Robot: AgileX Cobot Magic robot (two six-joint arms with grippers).
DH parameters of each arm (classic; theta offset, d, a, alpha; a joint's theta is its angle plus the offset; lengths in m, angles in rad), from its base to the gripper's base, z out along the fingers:
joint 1: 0 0.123 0 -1.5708
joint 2: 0.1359 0 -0.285 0
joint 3: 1.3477 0 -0.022 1.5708
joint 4: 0 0.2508 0 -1.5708
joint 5: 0 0 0.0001 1.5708
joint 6: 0 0.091 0 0
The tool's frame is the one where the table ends.
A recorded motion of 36 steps. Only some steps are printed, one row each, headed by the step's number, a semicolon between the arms.
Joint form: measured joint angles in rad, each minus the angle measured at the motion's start. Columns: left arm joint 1, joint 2, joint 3, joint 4, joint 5, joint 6; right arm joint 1, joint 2, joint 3, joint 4, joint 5, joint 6.
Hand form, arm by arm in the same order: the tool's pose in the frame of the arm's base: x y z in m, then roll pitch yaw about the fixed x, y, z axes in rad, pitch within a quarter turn. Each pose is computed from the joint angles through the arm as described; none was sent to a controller.
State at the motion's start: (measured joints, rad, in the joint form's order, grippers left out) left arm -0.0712 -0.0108 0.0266 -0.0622 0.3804 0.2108; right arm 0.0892 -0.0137 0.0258 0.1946 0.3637 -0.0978
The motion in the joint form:
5: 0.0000 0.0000 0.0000 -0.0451 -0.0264 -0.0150; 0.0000 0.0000 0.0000 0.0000 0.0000 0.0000
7: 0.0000 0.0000 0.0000 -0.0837 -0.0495 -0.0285; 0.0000 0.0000 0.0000 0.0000 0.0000 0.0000
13: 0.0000 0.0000 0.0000 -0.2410 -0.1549 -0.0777; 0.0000 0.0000 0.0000 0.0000 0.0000 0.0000
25: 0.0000 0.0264 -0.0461 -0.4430 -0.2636 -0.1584; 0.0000 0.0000 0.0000 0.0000 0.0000 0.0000
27: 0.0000 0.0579 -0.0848 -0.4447 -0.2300 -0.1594; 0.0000 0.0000 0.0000 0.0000 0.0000 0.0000
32: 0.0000 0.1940 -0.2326 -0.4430 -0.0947 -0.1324; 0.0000 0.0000 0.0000 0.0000 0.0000 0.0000
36: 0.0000 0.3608 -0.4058 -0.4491 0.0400 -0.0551; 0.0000 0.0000 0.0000 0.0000 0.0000 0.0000
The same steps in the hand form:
5: 0.0528 -0.0072 0.1731 2.8570 1.2782 2.7352; 0.0520 0.0109 0.1731 2.7962 1.2710 2.9422
7: 0.0533 -0.0081 0.1753 3.0206 1.3129 2.8964; 0.0520 0.0109 0.1731 2.7962 1.2710 2.9422
13: 0.0551 -0.0100 0.1853 -2.2714 1.3466 -2.3977; 0.0520 0.0109 0.1731 2.7962 1.2710 2.9422
25: 0.0564 -0.0092 0.2096 -1.5965 1.1201 -1.7216; 0.0520 0.0109 0.1731 2.7962 1.2710 2.9422
27: 0.0573 -0.0108 0.2183 -1.6468 1.1165 -1.7832; 0.0520 0.0109 0.1731 2.7962 1.2710 2.9422
32: 0.0644 -0.0171 0.2490 -1.8981 1.1209 -2.0769; 0.0520 0.0109 0.1731 2.7962 1.2710 2.9422
36: 0.0793 -0.0239 0.2845 -2.1861 1.1276 -2.4179; 0.0520 0.0109 0.1731 2.7962 1.2710 2.9422

